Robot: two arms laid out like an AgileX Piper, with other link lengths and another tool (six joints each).
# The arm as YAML. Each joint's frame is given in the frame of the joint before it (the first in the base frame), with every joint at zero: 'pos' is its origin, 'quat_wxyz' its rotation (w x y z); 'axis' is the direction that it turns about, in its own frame. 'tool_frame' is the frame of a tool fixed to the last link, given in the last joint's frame.
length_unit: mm
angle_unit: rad
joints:
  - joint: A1
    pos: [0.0, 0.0, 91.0]
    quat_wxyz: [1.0, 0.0, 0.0, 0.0]
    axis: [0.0, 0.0, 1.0]
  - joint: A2
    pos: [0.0, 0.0, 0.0]
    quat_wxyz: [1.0, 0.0, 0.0, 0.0]
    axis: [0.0, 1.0, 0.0]
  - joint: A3
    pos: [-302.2, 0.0, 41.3]
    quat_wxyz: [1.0, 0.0, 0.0, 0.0]
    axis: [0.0, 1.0, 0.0]
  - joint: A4
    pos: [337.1, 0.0, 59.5]
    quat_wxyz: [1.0, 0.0, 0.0, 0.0]
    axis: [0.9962, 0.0, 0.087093]
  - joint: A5
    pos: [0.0, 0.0, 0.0]
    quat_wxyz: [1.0, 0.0, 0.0, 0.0]
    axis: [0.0, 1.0, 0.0]
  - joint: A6
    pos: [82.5, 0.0, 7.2]
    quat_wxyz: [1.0, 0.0, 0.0, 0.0]
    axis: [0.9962, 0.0, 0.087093]
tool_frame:
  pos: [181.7, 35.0, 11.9]
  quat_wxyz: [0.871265, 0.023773, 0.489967, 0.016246]
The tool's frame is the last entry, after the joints.
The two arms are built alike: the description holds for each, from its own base.
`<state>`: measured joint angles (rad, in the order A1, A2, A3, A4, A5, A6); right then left.
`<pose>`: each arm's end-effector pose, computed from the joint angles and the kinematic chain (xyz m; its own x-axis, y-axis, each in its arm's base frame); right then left.
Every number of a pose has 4 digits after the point.
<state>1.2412 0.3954 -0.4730 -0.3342 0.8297 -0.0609 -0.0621 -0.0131 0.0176 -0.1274 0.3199 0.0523</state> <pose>0.1193 0.2479 0.1624 0.2230 -0.3014 -0.9270 -0.8764 0.3545 -0.3260 0.2928 0.0059 0.1182 0.2195 -0.0414 -0.9747 0.0982 0.9950 -0.0201</pose>
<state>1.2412 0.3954 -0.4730 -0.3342 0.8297 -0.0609 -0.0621 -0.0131 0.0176 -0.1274 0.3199 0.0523</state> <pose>0.1193 0.2479 0.1624 0.2230 -0.3014 -0.9270 -0.8764 0.3545 -0.3260 0.2928 0.0059 0.1182 0.2195 -0.0414 -0.9747 0.0982 0.9950 -0.0201</pose>
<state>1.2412 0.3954 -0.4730 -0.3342 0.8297 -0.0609 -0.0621 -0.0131 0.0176 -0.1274 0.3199 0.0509</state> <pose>0.1193 0.2479 0.1624 0.2230 -0.3014 -0.9270 -0.8764 0.3545 -0.3260 0.2928 0.0059 0.1182 0.2194 -0.0426 -0.9747 0.0979 0.9950 -0.0215</pose>
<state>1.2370 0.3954 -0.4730 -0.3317 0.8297 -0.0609 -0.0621 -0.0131 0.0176 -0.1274 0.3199 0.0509</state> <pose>0.1199 0.2476 0.1623 0.2197 -0.3015 -0.9278 -0.8758 0.3581 -0.3237 0.2928 0.0059 0.1182 0.2194 -0.0426 -0.9747 0.0979 0.9950 -0.0215</pose>
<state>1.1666 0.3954 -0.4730 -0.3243 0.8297 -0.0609 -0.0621 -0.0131 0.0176 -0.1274 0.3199 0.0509</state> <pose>0.1357 0.2392 0.1621 0.1921 -0.3133 -0.9300 -0.8511 0.4187 -0.3168 0.2928 0.0059 0.1182 0.2194 -0.0426 -0.9747 0.0979 0.9950 -0.0215</pose>
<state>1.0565 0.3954 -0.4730 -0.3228 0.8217 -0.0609 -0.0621 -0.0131 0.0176 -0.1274 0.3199 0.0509</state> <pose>0.1612 0.2244 0.1636 0.1600 -0.3255 -0.9319 -0.8004 0.5097 -0.3154 0.2928 0.0059 0.1182 0.2194 -0.0426 -0.9747 0.0979 0.9950 -0.0215</pose>
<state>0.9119 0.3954 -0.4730 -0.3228 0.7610 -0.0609 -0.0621 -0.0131 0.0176 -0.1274 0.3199 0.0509</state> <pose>0.1951 0.2087 0.1759 0.1529 -0.3018 -0.9410 -0.7185 0.6198 -0.3155 0.2928 0.0059 0.1182 0.2194 -0.0426 -0.9747 0.0979 0.9950 -0.0215</pose>
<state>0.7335 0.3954 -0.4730 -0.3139 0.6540 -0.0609 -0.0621 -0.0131 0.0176 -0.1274 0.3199 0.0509</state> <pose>0.2350 0.1872 0.1985 0.1763 -0.2527 -0.9514 -0.5998 0.7388 -0.3074 0.2928 0.0059 0.1182 0.2194 -0.0426 -0.9747 0.0979 0.9950 -0.0215</pose>
